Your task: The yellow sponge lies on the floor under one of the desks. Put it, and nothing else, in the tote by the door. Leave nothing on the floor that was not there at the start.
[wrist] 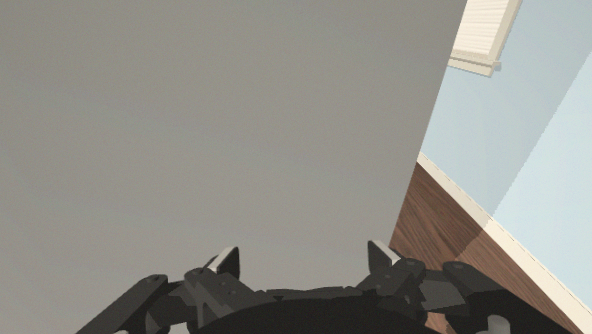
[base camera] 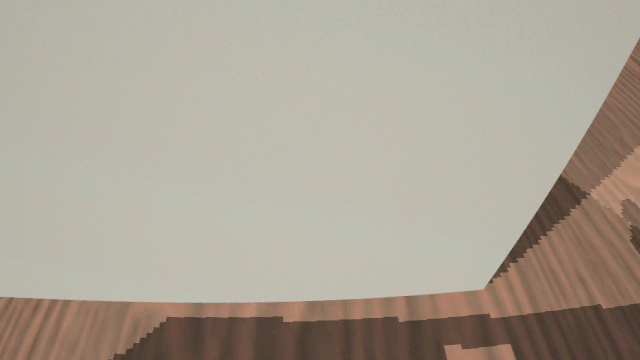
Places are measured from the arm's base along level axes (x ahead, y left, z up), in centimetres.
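Where they show: gripper, fingertip midpoint: (wrist: pixel 303 258).
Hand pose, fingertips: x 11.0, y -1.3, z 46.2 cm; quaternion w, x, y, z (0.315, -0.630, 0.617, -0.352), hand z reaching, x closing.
After its pixels a point has its place.
My gripper (wrist: pixel 303 258) @[x 11.0, y -1.3, z 46.2 cm] is open, with no object between its fingertips, at the bottom of the wrist view. A large flat grey panel stands before it. The yellow sponge, the desks and the tote do not show in either view.
The grey panel (base camera: pixel 280 150) @[x 27.4, y 2.2, z -19.4 cm] (wrist: pixel 215 125) @[x 27.1, y 8.3, z 49.0 cm] fills most of both views, its edge at the right. Beyond it are brown wood floor (base camera: pixel 575 250) @[x 33.0, y -31.9, z -39.7 cm] (wrist: pixel 430 215) @[x 101.2, y -85.1, z -39.7 cm], a pale blue wall (wrist: pixel 465 125) @[x 132.4, y -109.4, z 5.7 cm] with a cream baseboard (wrist: pixel 515 252) @[x 70.1, y -111.2, z -35.5 cm], and a window (wrist: pixel 482 27) @[x 146.7, y -108.2, z 58.3 cm].
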